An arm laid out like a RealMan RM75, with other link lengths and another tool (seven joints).
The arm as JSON. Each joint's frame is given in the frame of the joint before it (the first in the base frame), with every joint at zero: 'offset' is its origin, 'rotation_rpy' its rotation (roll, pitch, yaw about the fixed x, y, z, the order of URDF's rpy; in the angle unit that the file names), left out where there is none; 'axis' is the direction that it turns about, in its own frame. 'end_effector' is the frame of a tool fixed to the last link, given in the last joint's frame.
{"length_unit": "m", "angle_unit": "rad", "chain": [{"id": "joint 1", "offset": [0.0, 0.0, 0.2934], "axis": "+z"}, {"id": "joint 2", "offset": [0.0, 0.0, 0.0], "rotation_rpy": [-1.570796, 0.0, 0.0], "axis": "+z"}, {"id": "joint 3", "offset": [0.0, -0.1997, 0.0], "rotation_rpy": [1.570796, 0.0, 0.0], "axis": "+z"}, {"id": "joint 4", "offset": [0.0, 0.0, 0.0], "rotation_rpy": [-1.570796, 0.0, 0.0], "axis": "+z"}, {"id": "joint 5", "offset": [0.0, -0.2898, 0.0], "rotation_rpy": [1.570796, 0.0, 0.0], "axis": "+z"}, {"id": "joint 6", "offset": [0.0, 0.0, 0.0], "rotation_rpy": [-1.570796, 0.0, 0.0], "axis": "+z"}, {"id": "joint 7", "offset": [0.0, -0.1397, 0.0], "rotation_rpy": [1.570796, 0.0, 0.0], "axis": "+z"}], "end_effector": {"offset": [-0.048, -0.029, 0.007], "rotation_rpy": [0.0, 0.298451, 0.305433]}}
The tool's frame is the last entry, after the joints.
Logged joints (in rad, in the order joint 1, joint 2, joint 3, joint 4, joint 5, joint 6, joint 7), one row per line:
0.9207, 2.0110, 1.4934, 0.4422, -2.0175, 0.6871, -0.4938
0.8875, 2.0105, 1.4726, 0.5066, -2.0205, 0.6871, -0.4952
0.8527, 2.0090, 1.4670, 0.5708, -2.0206, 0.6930, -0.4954
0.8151, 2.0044, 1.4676, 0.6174, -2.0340, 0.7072, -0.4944
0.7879, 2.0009, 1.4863, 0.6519, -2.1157, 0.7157, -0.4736
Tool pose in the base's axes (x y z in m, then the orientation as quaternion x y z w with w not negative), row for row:
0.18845, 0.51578, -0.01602, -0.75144, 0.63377, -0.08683, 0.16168
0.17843, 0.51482, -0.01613, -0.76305, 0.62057, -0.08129, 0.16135
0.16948, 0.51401, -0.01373, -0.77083, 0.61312, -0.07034, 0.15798
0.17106, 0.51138, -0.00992, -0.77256, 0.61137, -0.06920, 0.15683
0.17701, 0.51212, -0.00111, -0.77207, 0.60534, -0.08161, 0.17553
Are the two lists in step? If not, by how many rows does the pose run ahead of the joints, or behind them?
They are in step.
